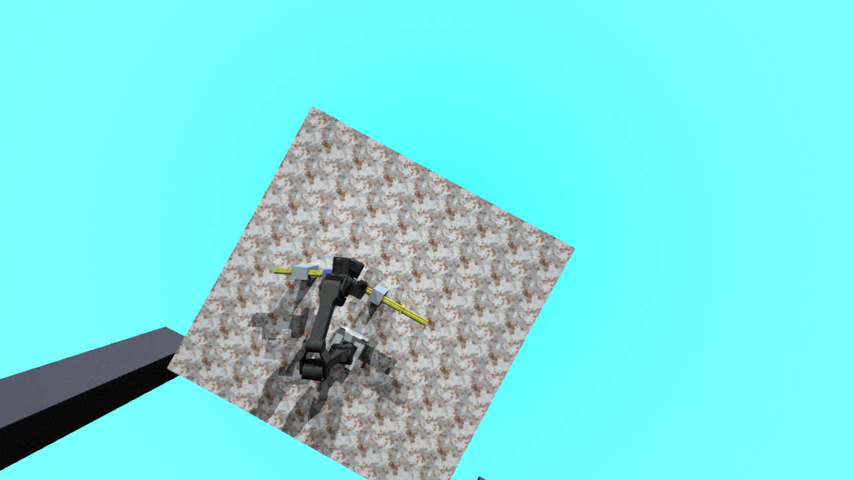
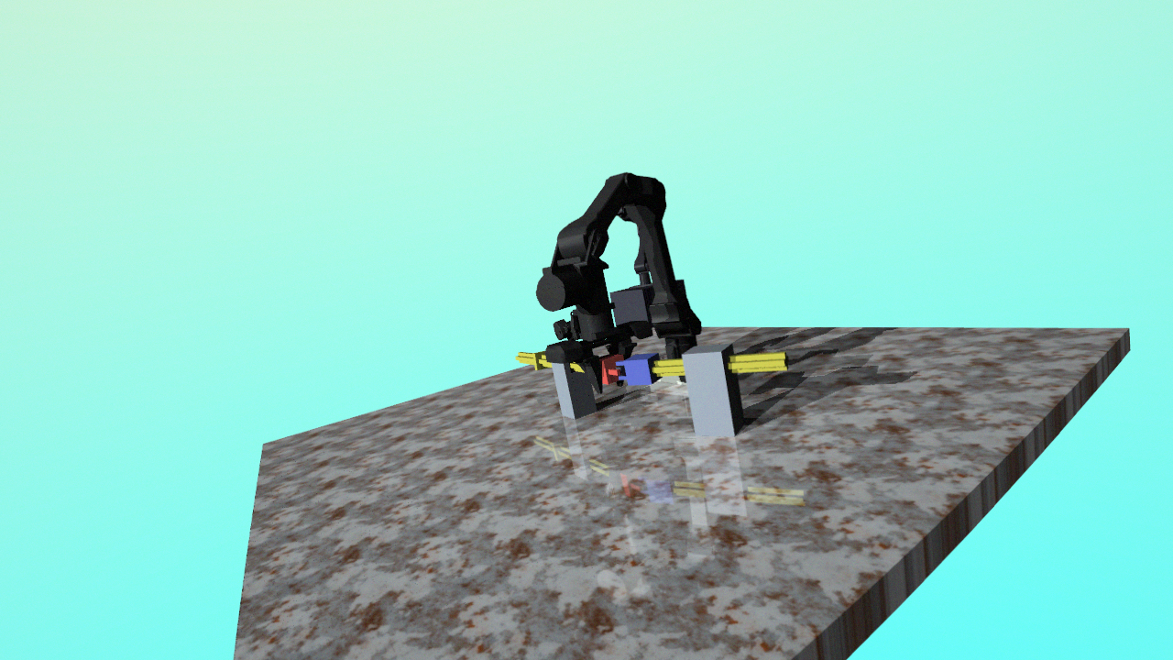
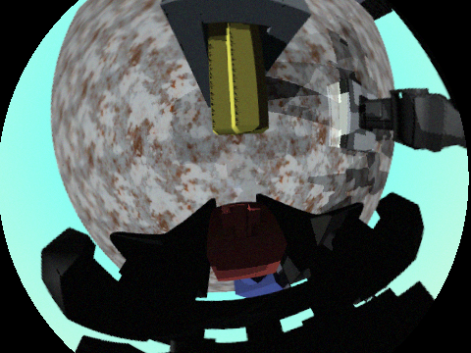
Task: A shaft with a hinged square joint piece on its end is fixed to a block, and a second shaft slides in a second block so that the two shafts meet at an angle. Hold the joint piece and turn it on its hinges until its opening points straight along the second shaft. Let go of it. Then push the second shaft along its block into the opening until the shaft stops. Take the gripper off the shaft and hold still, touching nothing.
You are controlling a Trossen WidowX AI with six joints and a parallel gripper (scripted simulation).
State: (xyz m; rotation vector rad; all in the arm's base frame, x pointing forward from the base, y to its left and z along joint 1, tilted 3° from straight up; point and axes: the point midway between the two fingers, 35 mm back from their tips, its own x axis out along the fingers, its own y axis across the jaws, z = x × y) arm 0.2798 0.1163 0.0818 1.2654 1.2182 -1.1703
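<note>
My gripper tip is now 20 mm to the right of the red joint piece and 40 mm below it.
</note>
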